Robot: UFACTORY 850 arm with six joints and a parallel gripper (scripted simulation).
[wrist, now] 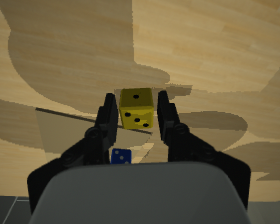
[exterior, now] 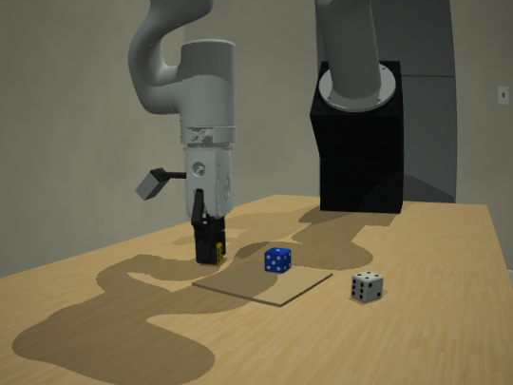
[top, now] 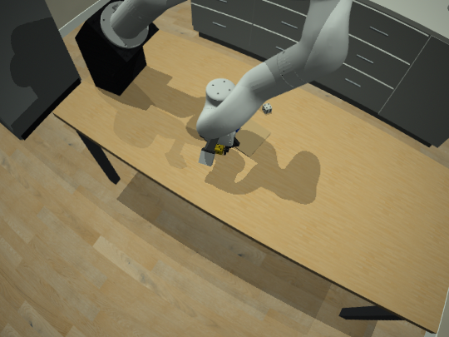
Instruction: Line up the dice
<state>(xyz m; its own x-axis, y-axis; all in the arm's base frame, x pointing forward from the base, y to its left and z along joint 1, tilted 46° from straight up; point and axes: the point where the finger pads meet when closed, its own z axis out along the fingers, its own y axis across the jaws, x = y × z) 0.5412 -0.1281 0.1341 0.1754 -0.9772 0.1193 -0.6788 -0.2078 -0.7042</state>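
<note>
Right now my hand is 1 cm above the yellow die. Also, from my hand: white die 7 cm ahead, 26 cm to the left, 1 cm below; then tan mat 5 cm ahead, 11 cm to the left, 2 cm below; then blue die 11 cm to the left, 1 cm below.
</note>
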